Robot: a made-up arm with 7 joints.
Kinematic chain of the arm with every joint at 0, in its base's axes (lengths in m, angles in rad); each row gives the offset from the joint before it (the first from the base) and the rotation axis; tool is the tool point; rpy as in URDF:
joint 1: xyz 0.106 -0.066 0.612 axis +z
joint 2: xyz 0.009 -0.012 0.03 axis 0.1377 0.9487 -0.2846
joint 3: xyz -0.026 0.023 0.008 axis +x
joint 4: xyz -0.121 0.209 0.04 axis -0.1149 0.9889 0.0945
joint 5: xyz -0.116 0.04 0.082 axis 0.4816 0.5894 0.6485
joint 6: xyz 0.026 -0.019 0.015 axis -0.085 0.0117 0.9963
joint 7: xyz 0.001 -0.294 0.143 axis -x
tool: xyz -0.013 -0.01 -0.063 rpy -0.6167 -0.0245 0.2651
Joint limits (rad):
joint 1: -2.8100..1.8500
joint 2: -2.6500..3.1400
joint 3: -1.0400..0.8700
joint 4: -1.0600..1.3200
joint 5: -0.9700..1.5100
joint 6: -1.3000..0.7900
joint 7: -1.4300..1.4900
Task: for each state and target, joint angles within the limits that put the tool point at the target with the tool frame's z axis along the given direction. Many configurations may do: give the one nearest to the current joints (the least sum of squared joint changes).
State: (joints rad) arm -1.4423 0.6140 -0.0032 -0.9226 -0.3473 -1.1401 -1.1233
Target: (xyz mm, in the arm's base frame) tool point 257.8 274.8 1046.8 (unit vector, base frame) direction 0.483 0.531 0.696
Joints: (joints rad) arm -1.2694 1.2952 -0.5287 -0.9087 -0.9164 -0.3754 -0.8629
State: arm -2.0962 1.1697 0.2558 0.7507 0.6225 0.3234 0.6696
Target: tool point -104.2 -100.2 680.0 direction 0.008 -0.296 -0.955
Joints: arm -2.1308 1.9609 0.2097 1.0628 0.5528 -0.4080 0.0773
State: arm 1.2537 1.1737 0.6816 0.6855 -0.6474 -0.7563 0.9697
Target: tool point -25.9 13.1 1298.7 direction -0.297 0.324 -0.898
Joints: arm 1.4360 0.9067 0.1487 0.6035 -0.7655 -0.9255 1.1814
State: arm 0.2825 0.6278 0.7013 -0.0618 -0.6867 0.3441 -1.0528
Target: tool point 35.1 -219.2 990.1 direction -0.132 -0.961 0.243
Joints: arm 0.1226 0.6347 0.6617 -0.1804 -0.2439 0.4399 -1.4300
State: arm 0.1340 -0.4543 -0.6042 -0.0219 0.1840 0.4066 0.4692
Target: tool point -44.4 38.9 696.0 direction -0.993 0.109 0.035
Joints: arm 0.3931 -0.6785 -0.7333 -0.2580 0.3460 0.7279 -0.0522
